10 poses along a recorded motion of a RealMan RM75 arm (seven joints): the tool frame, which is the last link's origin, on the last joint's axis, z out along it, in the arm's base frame.
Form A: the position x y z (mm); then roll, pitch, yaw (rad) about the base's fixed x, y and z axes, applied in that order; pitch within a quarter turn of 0, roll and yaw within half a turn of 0.
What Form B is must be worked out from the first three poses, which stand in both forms.
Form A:
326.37, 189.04, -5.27, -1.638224, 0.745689, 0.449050
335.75, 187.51, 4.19, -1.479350, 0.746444, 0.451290
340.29, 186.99, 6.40, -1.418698, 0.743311, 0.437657
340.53, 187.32, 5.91, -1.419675, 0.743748, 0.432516
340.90, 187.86, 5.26, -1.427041, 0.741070, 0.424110
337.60, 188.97, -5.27, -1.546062, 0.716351, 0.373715
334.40, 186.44, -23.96, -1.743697, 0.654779, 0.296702
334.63, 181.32, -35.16, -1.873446, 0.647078, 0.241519
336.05, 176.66, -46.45, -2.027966, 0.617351, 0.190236
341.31, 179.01, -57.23, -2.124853, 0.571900, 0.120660
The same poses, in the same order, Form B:
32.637, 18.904, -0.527, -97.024, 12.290, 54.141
33.575, 18.751, 0.419, -88.697, 16.114, 51.930
34.029, 18.699, 0.640, -85.278, 17.945, 50.257
34.053, 18.732, 0.591, -85.251, 18.157, 50.055
34.090, 18.786, 0.526, -85.506, 18.204, 49.682
33.760, 18.897, -0.527, -91.053, 16.523, 48.230
33.440, 18.644, -2.396, -100.687, 13.132, 44.925
33.463, 18.132, -3.516, -106.967, 13.007, 44.094
33.605, 17.666, -4.645, -114.847, 11.620, 42.635
34.131, 17.901, -5.723, -119.614, 12.250, 38.809

